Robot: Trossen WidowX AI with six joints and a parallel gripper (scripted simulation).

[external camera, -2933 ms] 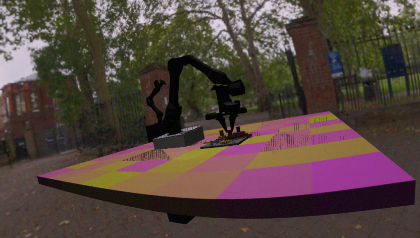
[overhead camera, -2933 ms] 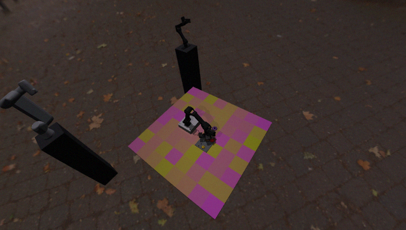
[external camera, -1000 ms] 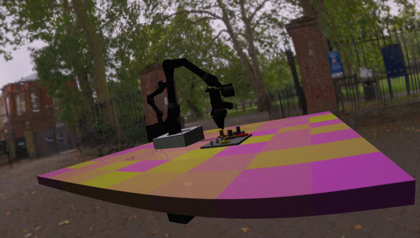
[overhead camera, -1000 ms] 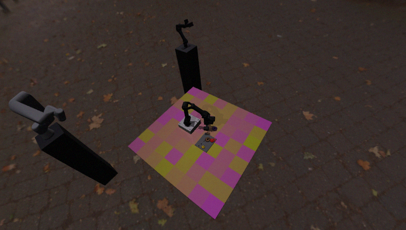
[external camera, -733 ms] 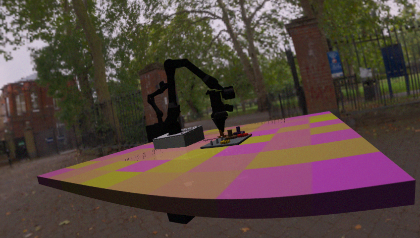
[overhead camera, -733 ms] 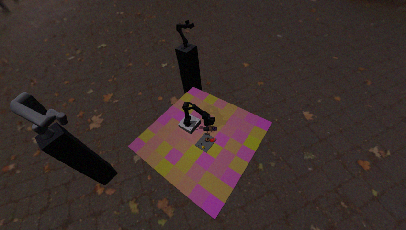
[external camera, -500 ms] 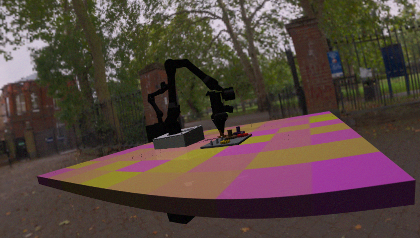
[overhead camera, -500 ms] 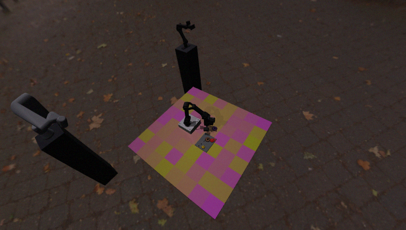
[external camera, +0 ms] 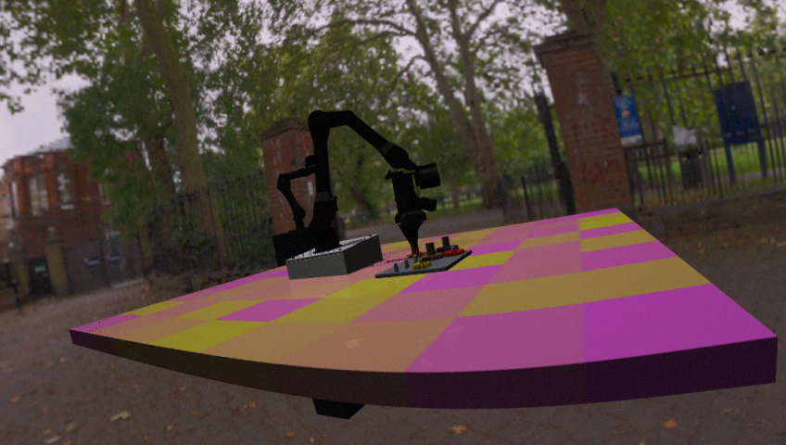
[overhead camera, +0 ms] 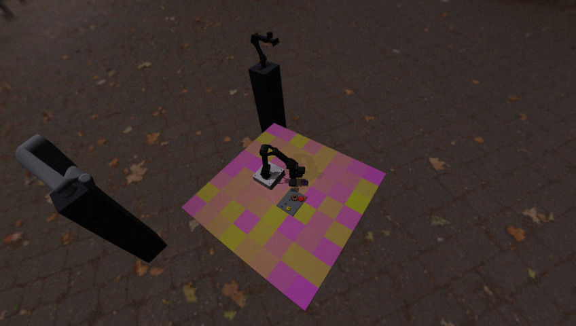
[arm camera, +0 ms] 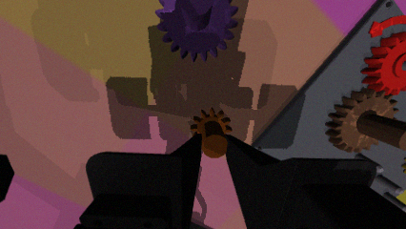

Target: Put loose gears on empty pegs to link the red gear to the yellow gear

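My gripper tip is 10 cm short of the brown gear and 11 cm to the left of it. Round my gripper tip: purple gear 7 cm ahead, 7 cm to the left, 1 cm below; then orange gear 1 cm below; then red gear 15 cm ahead, 9 cm to the right, 1 cm below.
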